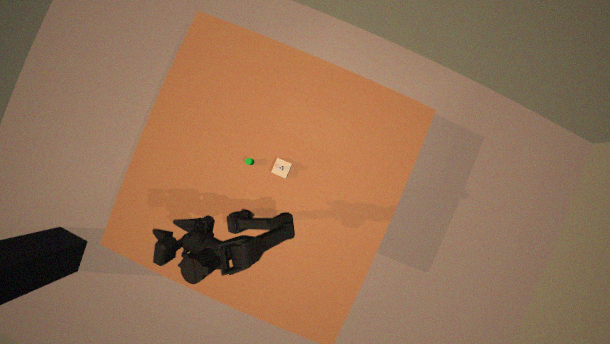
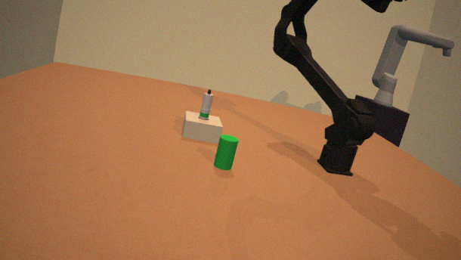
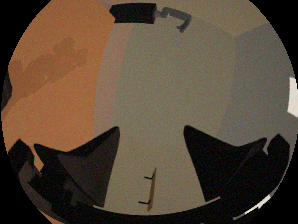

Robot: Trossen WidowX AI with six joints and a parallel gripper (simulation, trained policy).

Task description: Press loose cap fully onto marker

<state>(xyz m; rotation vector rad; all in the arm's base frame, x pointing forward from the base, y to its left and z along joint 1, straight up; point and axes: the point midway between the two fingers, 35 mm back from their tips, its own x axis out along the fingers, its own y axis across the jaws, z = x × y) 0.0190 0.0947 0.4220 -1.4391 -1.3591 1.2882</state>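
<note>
Now: gripper tip 390 mm above the green cap, 240 mm short of it and 50 mm to the left of it. From my gripper tip the other things lie so: holder block: 400 mm below, 270 mm ahead, 200 mm to the right.
</note>
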